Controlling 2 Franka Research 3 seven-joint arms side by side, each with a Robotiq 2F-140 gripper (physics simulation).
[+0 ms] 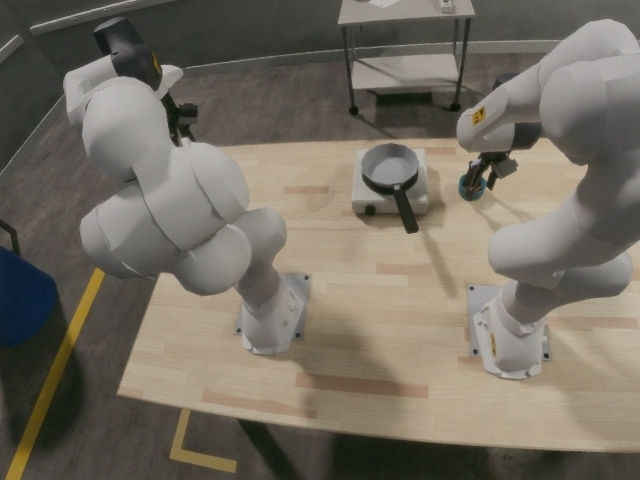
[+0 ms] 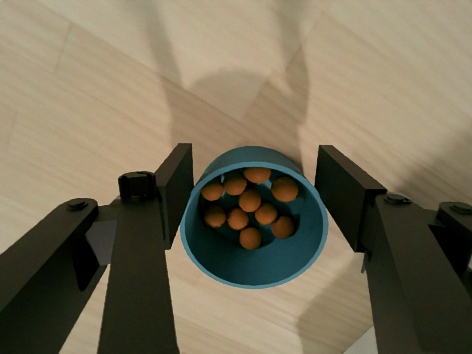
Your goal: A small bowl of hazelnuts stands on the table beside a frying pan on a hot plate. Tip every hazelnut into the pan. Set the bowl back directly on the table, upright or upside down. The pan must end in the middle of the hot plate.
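Observation:
A teal bowl [image 1: 478,194] [image 2: 255,272] stands upright on the table to the right of the hot plate. Several orange-brown hazelnuts [image 2: 249,200] lie inside it. My right gripper [image 1: 480,181] [image 2: 254,166] is shut on the bowl, with one finger on each side of its wall. A grey frying pan [image 1: 388,166] with a black handle sits on the white hot plate [image 1: 361,197], its handle toward the front and slightly right; no hazelnuts show in it. My left gripper is at the back left, mostly hidden behind its own arm; its fingertips cannot be made out.
The wooden table [image 1: 351,310] carries both arm bases. The hot plate's knob [image 1: 370,209] is at its front left. A white cart [image 1: 347,62] stands behind the table. A blue bin [image 1: 23,297] is on the floor at the left.

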